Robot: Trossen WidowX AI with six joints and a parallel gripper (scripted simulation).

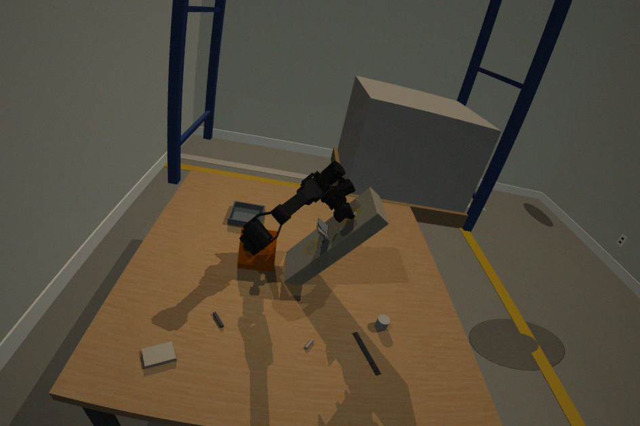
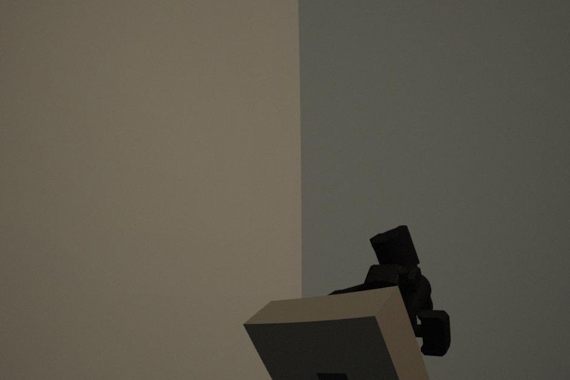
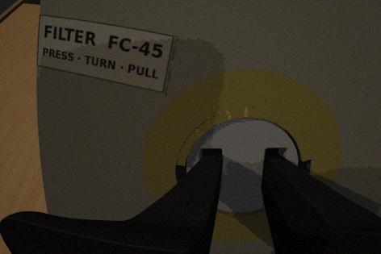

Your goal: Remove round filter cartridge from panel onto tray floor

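Now: gripper tip 10 mm short of the grey filter cartridge and 10 mm above it. From my gripper tip the other things lie so: short dark bar (430 mm behind, 290 mm to the right, 280 mm below); tiny light piece (130 mm behind, 350 mm to the right, 280 mm below); grey tray (400 mm behind, 310 mm to the left, 270 mm below).
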